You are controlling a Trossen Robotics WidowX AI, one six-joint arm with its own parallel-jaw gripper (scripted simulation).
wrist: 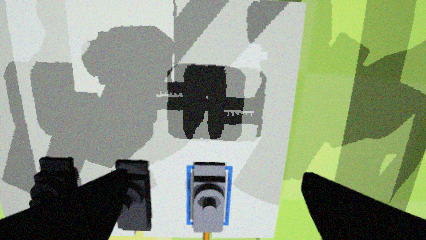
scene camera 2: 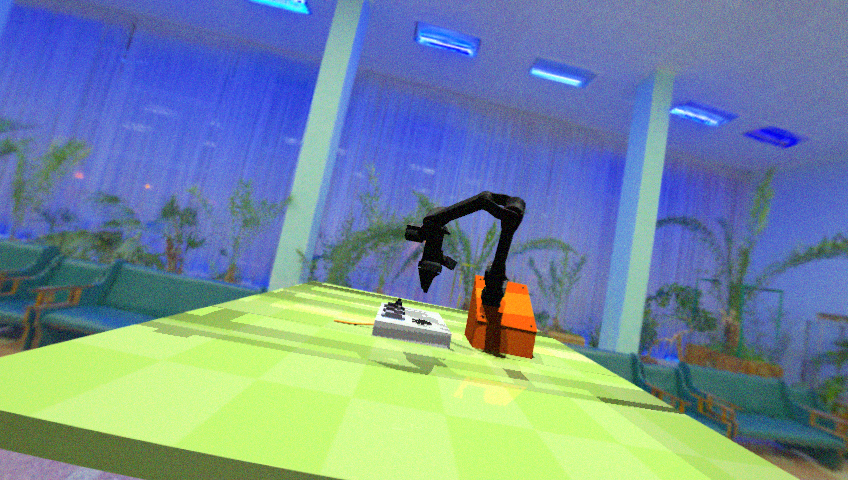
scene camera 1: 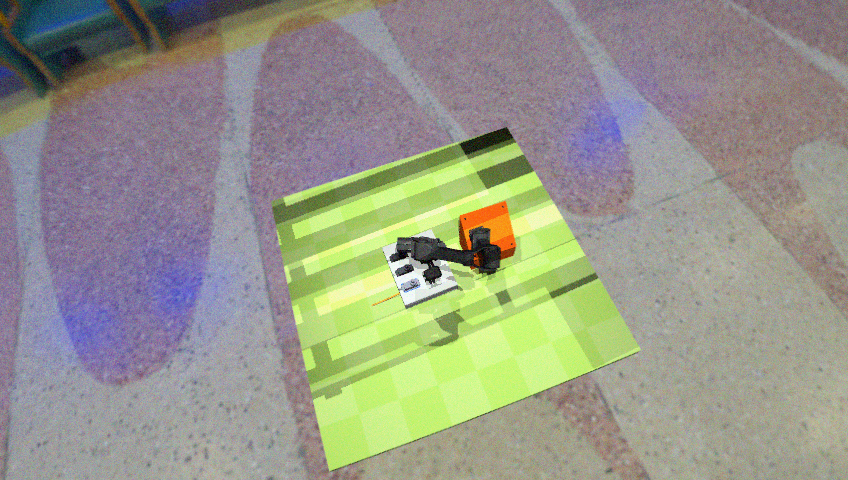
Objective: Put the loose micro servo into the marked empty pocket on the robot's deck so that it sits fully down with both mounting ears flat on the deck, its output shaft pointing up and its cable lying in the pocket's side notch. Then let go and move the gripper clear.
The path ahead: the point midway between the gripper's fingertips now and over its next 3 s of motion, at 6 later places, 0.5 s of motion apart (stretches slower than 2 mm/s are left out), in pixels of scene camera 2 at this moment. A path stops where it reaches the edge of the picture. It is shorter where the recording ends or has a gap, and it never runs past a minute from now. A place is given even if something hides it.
My gripper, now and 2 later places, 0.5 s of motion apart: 423, 290; 427, 278; 428, 276
